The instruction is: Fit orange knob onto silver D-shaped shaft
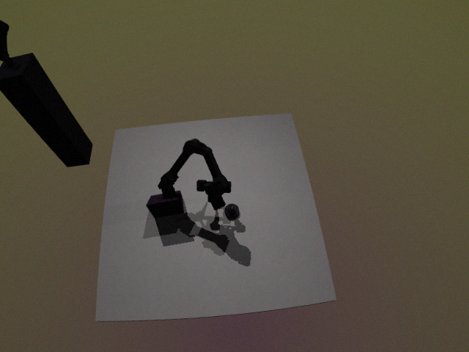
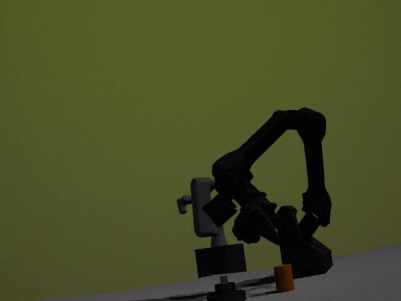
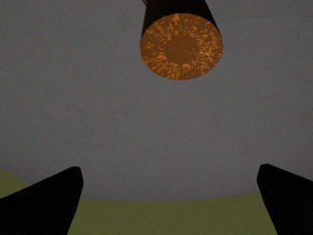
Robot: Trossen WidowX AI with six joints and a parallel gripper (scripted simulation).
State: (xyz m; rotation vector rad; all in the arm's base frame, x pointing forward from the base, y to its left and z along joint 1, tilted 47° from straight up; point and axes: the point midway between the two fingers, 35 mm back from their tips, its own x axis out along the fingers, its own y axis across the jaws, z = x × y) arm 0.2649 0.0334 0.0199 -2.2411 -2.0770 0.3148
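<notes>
My gripper tip is 70 mm above the orange knob, 30 mm to the left of it and 10 mm past it. Also, from my gripper tip: round pedestal (140 mm to the right, 80 mm below, 70 mm ahead).
</notes>
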